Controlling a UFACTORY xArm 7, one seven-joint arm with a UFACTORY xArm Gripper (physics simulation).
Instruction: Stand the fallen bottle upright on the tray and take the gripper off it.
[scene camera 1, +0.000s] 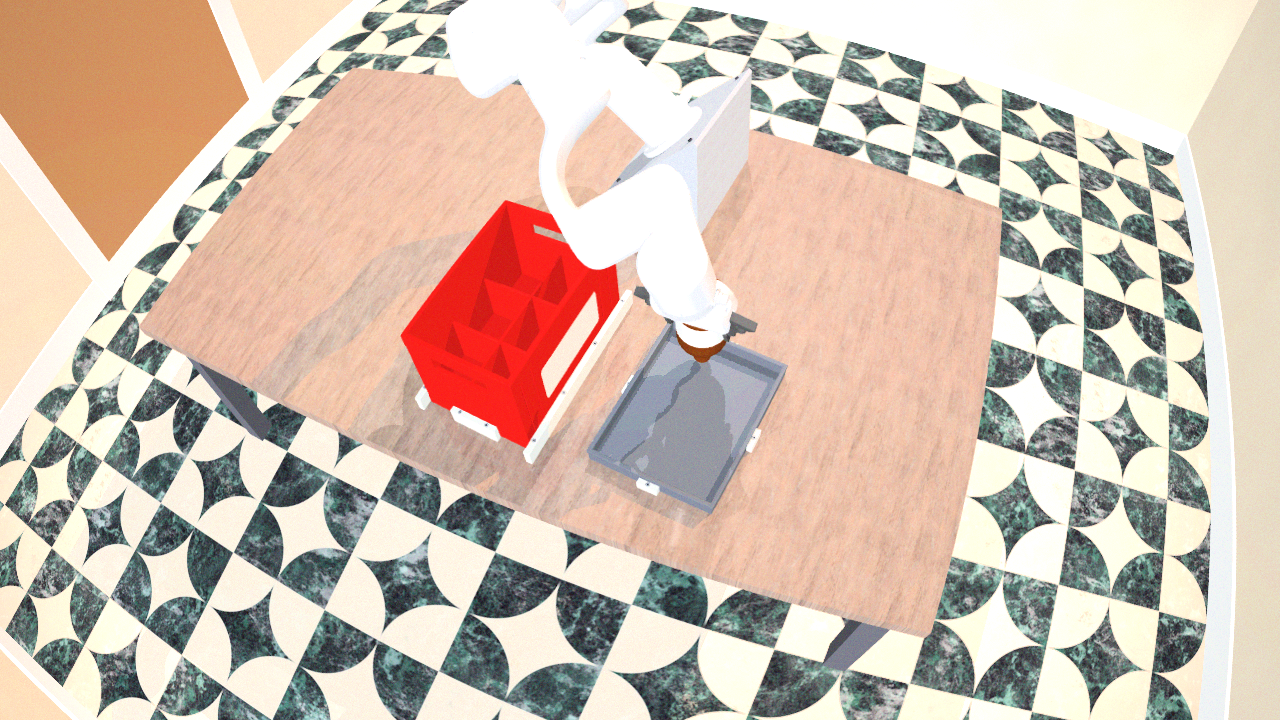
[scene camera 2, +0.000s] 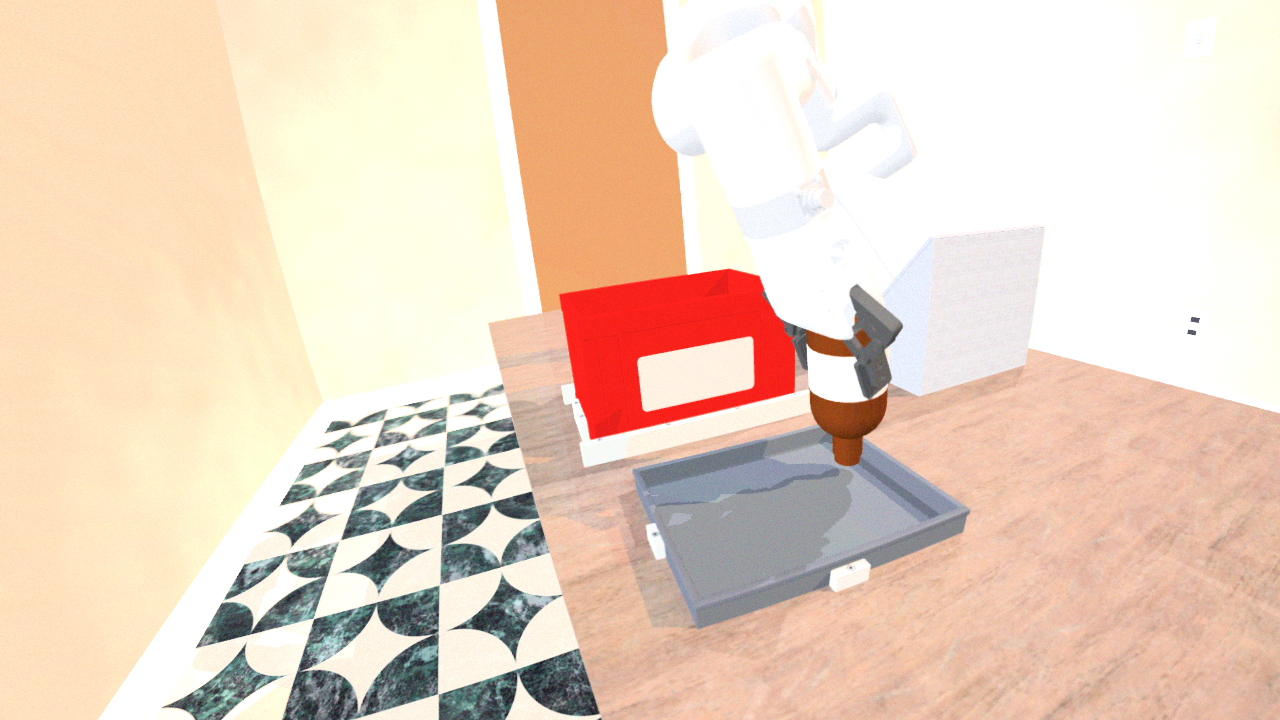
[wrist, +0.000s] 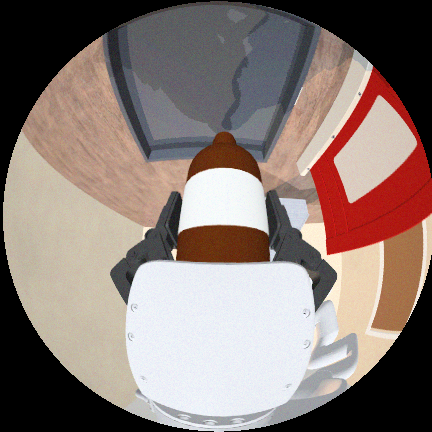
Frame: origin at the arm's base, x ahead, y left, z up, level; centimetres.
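Seen in the pictures: gripper, between the fingertips: (scene camera 2: 845, 374) (wrist: 223, 201); arm's base, origin of its link: (scene camera 1: 674, 133) (scene camera 2: 932, 283).
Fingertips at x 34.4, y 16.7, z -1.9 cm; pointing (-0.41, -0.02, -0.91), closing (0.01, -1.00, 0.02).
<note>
Offsets run from my fingertips to a thing's top centre. "pt": to the spot under its first point.
The brown bottle {dx -0.5, dy -0.1, dz +6.0 cm} (scene camera 1: 701, 347) (scene camera 2: 848, 417) (wrist: 224, 160) with a white label is upside down, its neck pointing down at the back end of the grey tray {pt dx +11.6, dy +2.6, dz -11.3 cm} (scene camera 1: 689, 438) (scene camera 2: 751, 537) (wrist: 200, 75). In scene camera 2 it looks nearly vertical. I cannot tell whether the neck touches the tray floor. My gripper (scene camera 1: 696, 324) (scene camera 2: 836, 365) (wrist: 223, 201) is shut on the bottle, one dark finger on each side of the label, and is tilted in scene camera 2. The bottle's base is hidden by the gripper body in the wrist view.
A tall red crate {dx +6.8, dy -25.6, dz +5.7 cm} (scene camera 1: 474, 394) (scene camera 2: 604, 385) (wrist: 390, 205) with compartments stands beside the tray. A white strip {pt dx +7.7, dy -15.5, dz -8.8 cm} (scene camera 1: 580, 368) (scene camera 2: 698, 436) (wrist: 345, 120) runs along its tray side. A light grey box (scene camera 1: 723, 152) (scene camera 2: 980, 313) stands behind the tray, near the arm. Small white blocks sit against the tray's outer sides.
</note>
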